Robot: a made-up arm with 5 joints.
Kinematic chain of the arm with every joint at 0, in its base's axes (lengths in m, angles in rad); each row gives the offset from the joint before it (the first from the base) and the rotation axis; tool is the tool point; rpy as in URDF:
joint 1: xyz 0.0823 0 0.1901 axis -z
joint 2: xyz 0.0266 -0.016 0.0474 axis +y
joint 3: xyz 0.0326 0 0.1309 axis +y
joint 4: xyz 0.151 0 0.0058 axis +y
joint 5: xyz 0.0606 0.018 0 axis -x
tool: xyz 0 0 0 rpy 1.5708 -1.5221 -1.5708
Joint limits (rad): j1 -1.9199..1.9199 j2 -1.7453..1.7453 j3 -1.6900..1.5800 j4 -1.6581..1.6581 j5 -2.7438..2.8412
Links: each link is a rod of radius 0.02 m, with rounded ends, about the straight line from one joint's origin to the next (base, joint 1, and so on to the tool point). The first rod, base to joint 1, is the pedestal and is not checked.
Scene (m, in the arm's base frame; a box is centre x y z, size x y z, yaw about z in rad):
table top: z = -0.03
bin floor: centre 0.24 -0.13 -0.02 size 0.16 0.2 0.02 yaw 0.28
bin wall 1: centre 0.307 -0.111 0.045 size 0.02 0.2 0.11 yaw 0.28
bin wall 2: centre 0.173 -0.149 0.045 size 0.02 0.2 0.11 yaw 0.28
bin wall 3: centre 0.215 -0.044 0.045 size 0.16 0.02 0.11 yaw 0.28
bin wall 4: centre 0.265 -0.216 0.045 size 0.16 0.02 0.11 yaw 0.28
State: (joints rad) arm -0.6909 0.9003 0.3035 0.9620 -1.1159
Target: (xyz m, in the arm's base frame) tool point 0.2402 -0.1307 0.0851
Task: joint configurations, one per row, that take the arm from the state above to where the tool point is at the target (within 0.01 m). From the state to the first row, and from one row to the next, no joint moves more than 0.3 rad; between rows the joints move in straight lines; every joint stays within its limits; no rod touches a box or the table.
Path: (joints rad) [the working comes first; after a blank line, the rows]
Joints at the target: 0.7012 1.0424 0.0812 0.8126 -1.1159
Straight joint move there: touches bin wall 1, bin wall 3.

1: -0.4075 0.7292 0.3681 1.0702 -1.1952
2: -0.1241 0.5580 0.4327 1.1784 -1.2745
3: 0.1592 0.3869 0.4972 1.2866 -1.3538
4: 0.4426 0.2158 0.5618 1.3948 -1.4331
5: 0.5288 0.4913 0.4016 1.2007 -1.3274
6: 0.6150 0.7668 0.2414 1.0066 -1.2216
7: 0.7012 1.0424 0.0812 0.8126 -1.1159

